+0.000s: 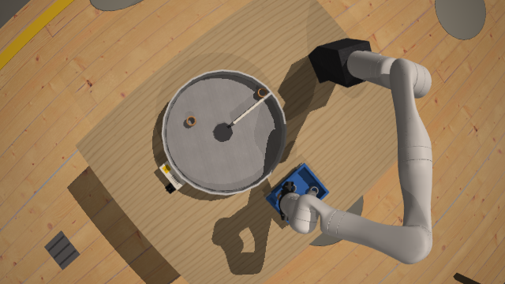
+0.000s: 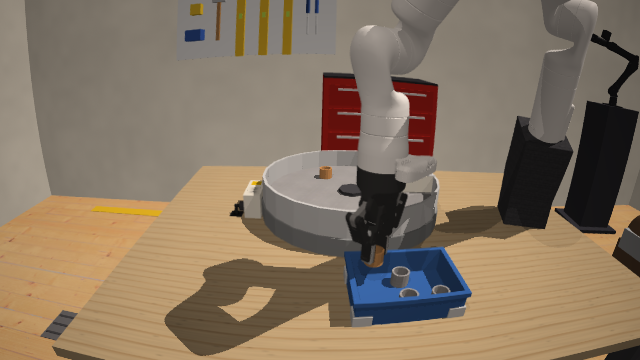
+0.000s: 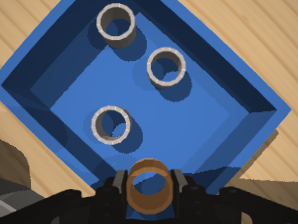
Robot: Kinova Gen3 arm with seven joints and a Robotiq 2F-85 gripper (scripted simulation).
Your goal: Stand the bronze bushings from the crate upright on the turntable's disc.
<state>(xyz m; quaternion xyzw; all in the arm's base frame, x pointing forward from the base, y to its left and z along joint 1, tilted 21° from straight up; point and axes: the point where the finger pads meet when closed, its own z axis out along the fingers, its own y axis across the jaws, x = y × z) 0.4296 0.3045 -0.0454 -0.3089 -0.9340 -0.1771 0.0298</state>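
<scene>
My gripper is now 60 mm past the blue crate, 30 mm to the right of it and 50 mm above it. Round my hand: grey turntable disc: 60 mm ahead, 300 mm to the right, 20 mm below.
</scene>
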